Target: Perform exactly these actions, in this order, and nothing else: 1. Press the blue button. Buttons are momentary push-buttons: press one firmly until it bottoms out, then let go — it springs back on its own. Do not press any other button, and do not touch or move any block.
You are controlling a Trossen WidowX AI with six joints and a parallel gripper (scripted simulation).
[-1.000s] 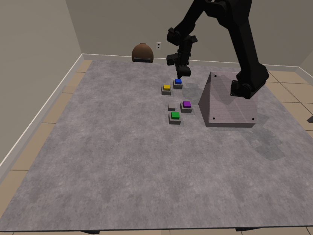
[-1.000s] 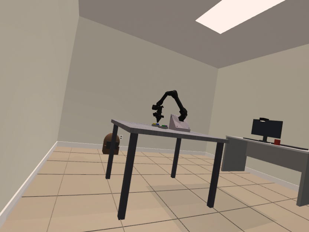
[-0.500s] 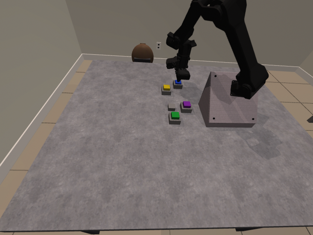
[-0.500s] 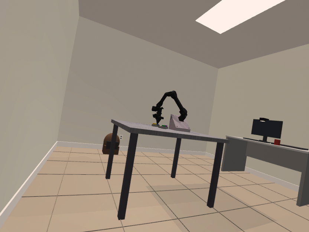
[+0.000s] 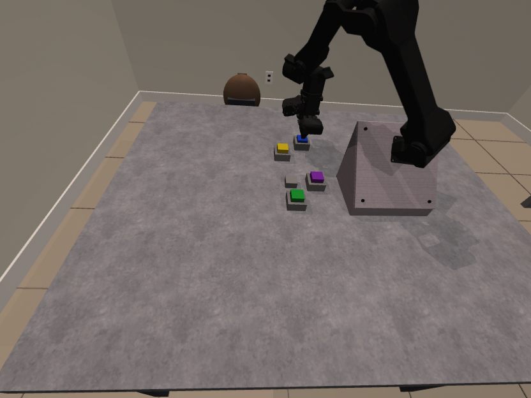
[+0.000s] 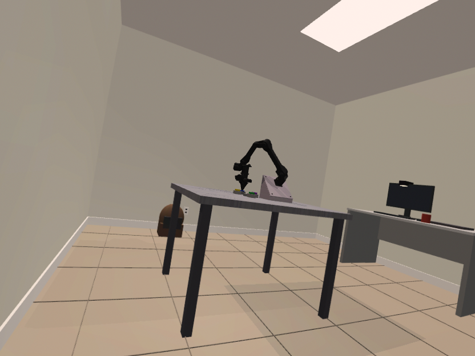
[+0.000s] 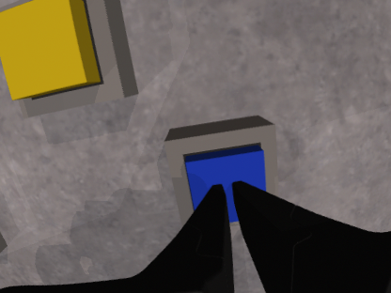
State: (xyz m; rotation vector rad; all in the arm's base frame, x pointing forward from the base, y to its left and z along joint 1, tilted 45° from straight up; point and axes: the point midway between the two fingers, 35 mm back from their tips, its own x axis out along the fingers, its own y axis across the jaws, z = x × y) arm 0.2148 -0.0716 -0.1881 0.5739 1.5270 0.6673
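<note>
Right now my gripper tip is 10 mm above the blue button. Also, from my gripper tip: yellow button 70 mm ahead, 60 mm to the left; then small grey block 190 mm to the left, 40 mm ahead, 20 mm below; then purple button 180 mm to the left, 20 mm behind.
</note>
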